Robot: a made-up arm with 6 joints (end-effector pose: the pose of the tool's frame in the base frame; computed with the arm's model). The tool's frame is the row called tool.
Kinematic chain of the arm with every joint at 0, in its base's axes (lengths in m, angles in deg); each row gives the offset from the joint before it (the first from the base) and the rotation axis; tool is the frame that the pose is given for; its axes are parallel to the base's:
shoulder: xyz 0 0 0.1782 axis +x
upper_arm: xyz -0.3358 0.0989 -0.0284 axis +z
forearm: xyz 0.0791 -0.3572 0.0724 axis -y
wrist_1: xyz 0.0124 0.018 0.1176 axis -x
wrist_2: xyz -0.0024 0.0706 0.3 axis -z
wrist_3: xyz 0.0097 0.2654 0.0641 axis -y
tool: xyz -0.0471 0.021 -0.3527
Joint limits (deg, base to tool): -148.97..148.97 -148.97..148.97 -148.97..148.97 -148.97..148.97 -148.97..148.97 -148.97..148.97
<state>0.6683 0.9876 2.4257 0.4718 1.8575 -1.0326</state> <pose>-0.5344 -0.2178 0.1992 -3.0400 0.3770 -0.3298</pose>
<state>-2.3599 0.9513 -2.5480 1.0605 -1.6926 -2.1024</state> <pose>-0.0229 -0.6780 -0.0397 -1.7791 -0.7456 -0.1662</pose>
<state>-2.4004 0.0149 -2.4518 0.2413 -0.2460 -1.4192</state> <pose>0.3037 -0.0915 0.1136 -0.9135 -1.3635 2.2438</pose>
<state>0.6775 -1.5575 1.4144 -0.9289 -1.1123 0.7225</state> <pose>-0.5055 0.4138 0.4643 -0.4879 -1.7304 0.1133</pose>
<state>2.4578 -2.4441 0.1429 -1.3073 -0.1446 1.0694</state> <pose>-0.7827 -0.5639 -0.1573 -0.2218 1.0611 -2.4010</pose>
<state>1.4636 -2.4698 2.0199 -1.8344 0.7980 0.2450</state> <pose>-0.3274 -0.0524 0.8176 0.6520 -0.7476 -1.8026</pose>
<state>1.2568 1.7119 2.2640 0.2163 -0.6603 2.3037</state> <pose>-0.5302 0.1441 -0.2221 -0.0579 0.6681 1.1009</pose>
